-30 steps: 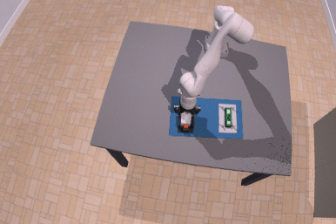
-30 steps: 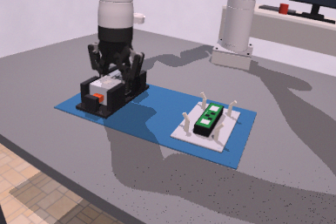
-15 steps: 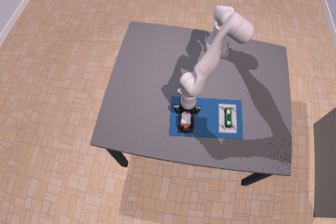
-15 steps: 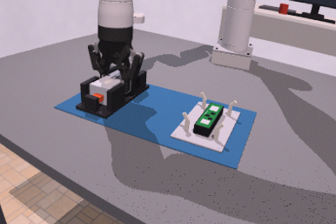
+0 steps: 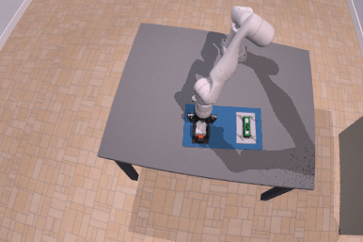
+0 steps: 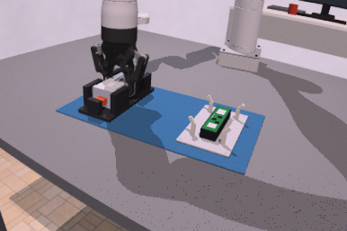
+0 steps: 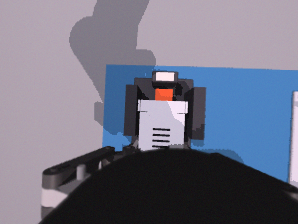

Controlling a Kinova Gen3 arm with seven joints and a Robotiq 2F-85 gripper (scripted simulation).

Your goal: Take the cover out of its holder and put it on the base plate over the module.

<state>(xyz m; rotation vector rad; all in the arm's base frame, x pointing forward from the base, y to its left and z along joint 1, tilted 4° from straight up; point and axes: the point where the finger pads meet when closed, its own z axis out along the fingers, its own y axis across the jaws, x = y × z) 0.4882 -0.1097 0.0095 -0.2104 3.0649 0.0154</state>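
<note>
The light grey cover lies right at my hand.
</note>
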